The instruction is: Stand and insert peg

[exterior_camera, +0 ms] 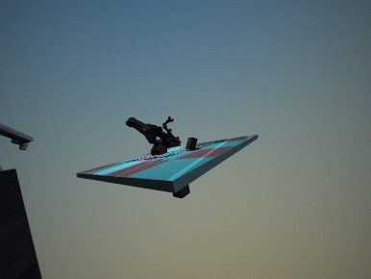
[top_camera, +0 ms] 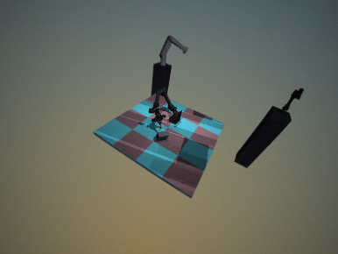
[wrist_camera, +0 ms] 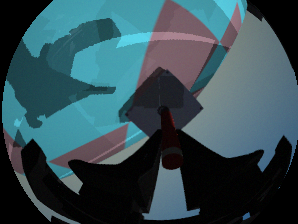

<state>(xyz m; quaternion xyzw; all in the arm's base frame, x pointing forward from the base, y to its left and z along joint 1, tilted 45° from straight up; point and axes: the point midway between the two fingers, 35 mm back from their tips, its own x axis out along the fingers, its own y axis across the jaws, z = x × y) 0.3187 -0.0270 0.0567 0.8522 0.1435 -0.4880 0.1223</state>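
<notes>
Now: gripper tip 9 cm to the right of the sloped panel, 8 cm short of it and 6 cm above it. Also, from my gripper tip: red peg (1 cm to the right, 1 cm behind, 1 cm above).
</notes>
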